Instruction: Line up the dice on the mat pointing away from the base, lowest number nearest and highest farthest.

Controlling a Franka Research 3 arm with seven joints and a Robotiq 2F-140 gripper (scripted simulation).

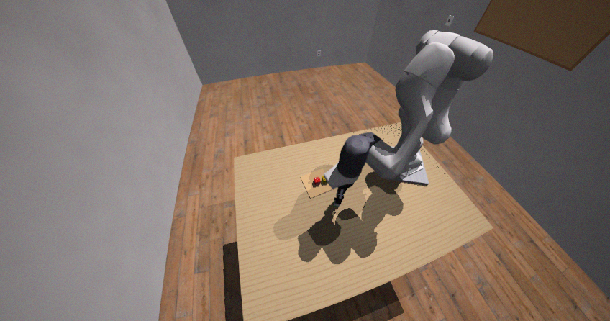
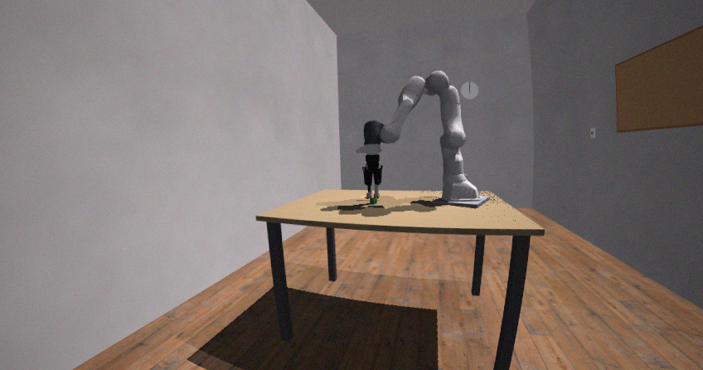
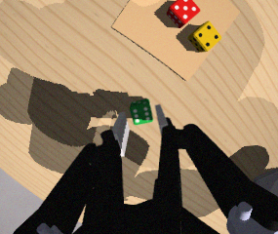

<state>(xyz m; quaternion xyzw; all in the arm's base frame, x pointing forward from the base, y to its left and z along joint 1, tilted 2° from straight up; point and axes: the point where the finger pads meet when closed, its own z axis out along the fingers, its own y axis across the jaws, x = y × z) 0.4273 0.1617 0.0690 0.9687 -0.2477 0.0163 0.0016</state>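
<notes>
Now: the green die 6 cm below my hand. The rest, counted from my hand: yellow die: 3 cm ahead, 14 cm to the right, 5 cm below; then red die: 7 cm ahead, 14 cm to the right, 5 cm below; then tan mat: 7 cm ahead, 14 cm to the right, 7 cm below.
</notes>
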